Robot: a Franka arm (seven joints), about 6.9 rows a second.
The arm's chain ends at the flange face. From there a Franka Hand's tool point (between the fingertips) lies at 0.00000 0.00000 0.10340 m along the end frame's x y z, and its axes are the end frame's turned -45 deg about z.
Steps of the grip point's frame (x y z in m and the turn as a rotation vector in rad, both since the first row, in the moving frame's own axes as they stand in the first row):
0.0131, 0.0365, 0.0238, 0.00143, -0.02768, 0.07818
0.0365, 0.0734, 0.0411, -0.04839, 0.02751, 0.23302
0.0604, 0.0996, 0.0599, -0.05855, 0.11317, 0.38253
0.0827, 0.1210, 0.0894, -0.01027, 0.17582, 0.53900
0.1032, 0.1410, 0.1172, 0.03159, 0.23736, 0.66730
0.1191, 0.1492, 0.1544, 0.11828, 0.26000, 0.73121
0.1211, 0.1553, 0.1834, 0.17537, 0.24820, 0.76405
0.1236, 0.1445, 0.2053, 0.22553, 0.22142, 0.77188
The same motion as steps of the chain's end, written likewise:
0.0373, 0.0147, 0.0238, -0.01856, -0.02058, 0.07818
0.0724, 0.0239, 0.0413, -0.01476, 0.05367, 0.23302
0.1002, 0.0292, 0.0607, 0.03862, 0.12142, 0.38253
0.1280, 0.0350, 0.0910, 0.11706, 0.13159, 0.53900
0.1526, 0.0400, 0.1200, 0.19018, 0.14550, 0.66730
0.1708, 0.0426, 0.1584, 0.26748, 0.10021, 0.73121
0.1795, 0.0499, 0.1879, 0.29951, 0.05150, 0.76405
0.1779, 0.0439, 0.2102, 0.31604, -0.00291, 0.77188

